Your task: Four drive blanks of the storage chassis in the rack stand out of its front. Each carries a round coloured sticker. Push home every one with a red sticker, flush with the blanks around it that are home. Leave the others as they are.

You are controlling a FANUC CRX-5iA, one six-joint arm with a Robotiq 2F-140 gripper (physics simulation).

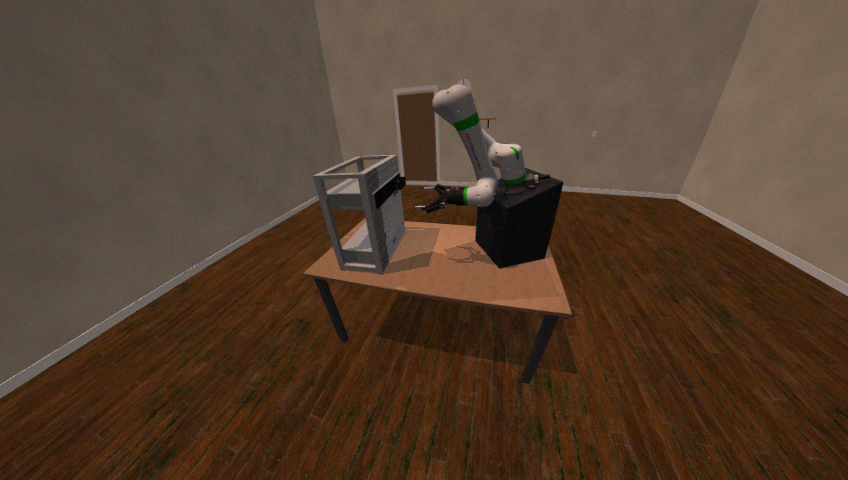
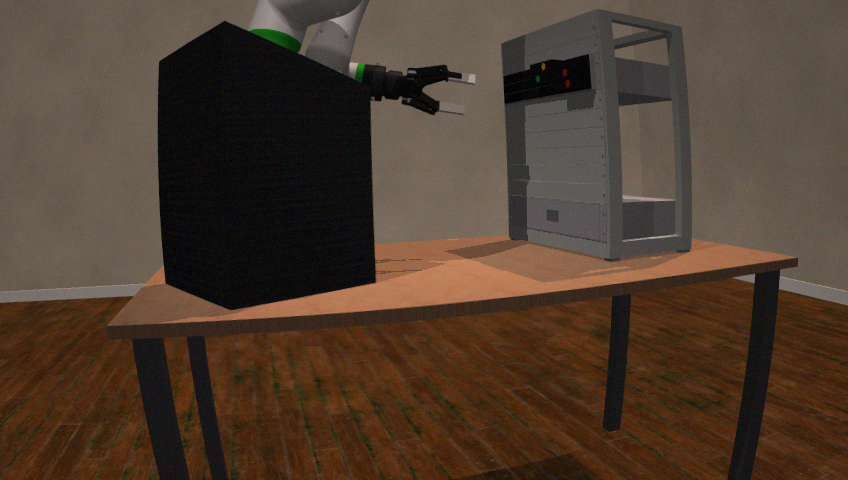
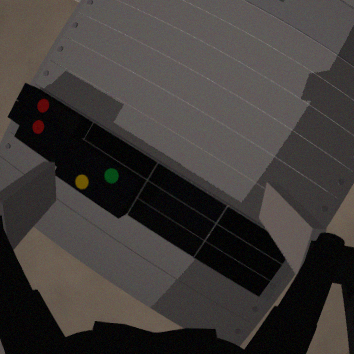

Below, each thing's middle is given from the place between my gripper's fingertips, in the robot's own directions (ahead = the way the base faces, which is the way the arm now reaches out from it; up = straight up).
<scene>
Right now my hand is 34 cm short of the grey rack (image 2: 579,113) and 10 cm above it.
</scene>
